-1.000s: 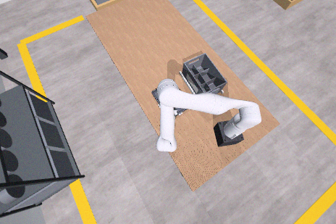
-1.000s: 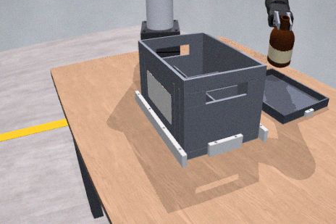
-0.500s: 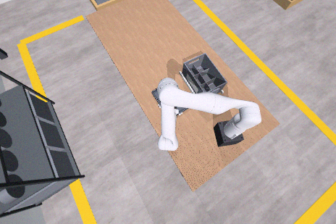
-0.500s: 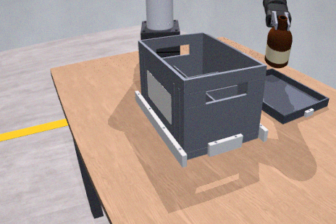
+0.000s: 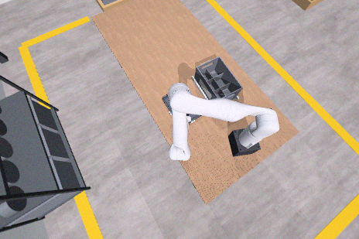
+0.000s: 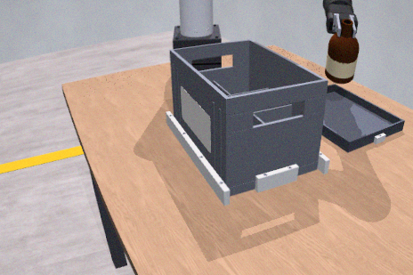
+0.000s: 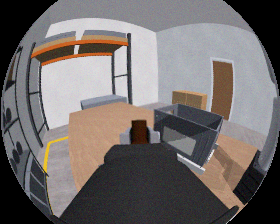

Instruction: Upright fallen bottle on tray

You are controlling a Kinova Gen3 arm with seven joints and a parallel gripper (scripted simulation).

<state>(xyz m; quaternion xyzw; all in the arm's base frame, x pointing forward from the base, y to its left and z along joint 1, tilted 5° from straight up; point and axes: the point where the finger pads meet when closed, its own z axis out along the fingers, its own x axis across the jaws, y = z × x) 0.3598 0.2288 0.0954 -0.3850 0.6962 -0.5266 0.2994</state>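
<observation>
My gripper is now 1 cm past the brown bottle, 1 cm to the right of it and 5 cm above it. Also, from my hand: dark grey tray: 3 cm ahead, 1 cm to the right, 19 cm below; then dark grey crate: 4 cm ahead, 28 cm to the right, 12 cm below.
</observation>
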